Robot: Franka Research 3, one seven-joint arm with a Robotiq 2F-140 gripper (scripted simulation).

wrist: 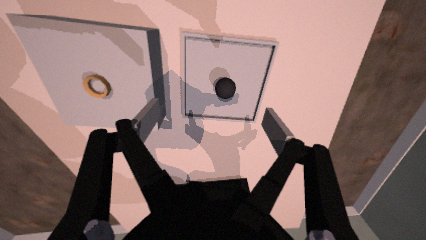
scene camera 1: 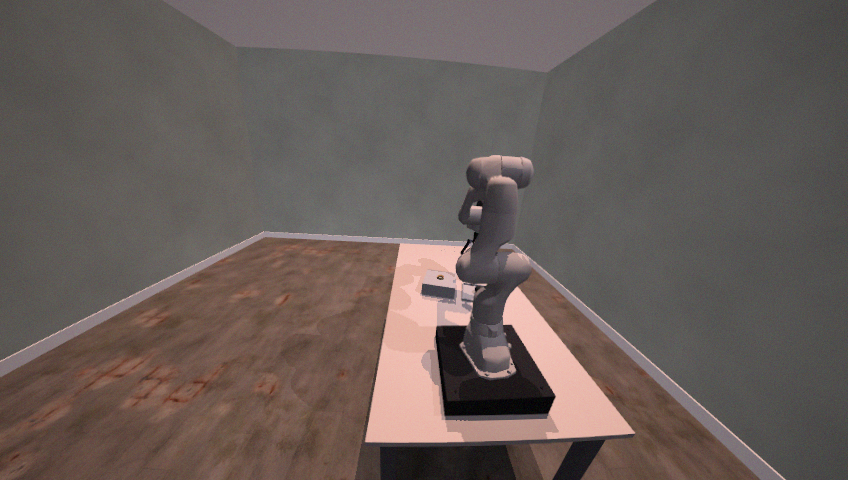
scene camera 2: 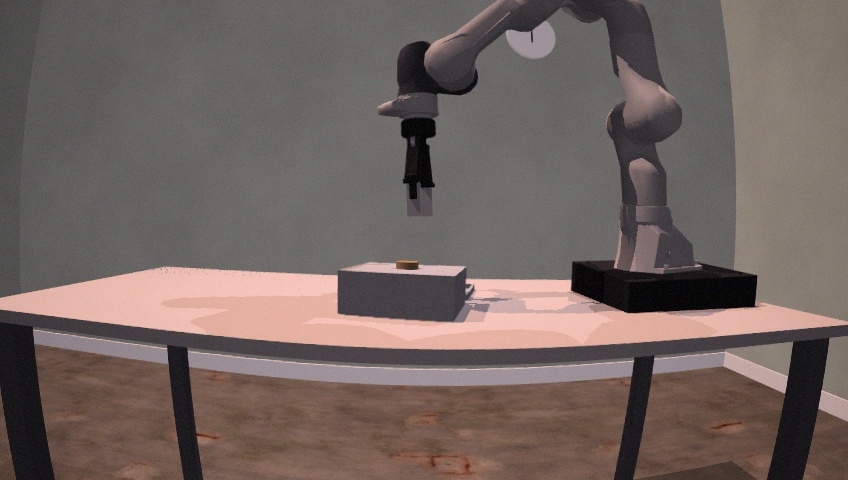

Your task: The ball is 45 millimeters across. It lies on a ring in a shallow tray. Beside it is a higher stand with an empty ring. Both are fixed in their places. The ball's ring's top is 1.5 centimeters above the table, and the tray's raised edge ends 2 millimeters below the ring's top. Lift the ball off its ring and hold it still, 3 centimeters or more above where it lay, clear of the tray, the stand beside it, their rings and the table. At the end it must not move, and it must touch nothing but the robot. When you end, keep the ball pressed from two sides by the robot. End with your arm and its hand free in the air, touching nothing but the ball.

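Observation:
A stand (scene camera 2: pixel 406 290) is visible to me, and it appears again in scene camera 1, where I find the stand (scene camera 1: pixel 436 283), and in the wrist view, with the stand (wrist: pixel 123 63). I also see my gripper (scene camera 2: pixel 421 216), and the wrist view has the gripper (wrist: pixel 212 112) too.

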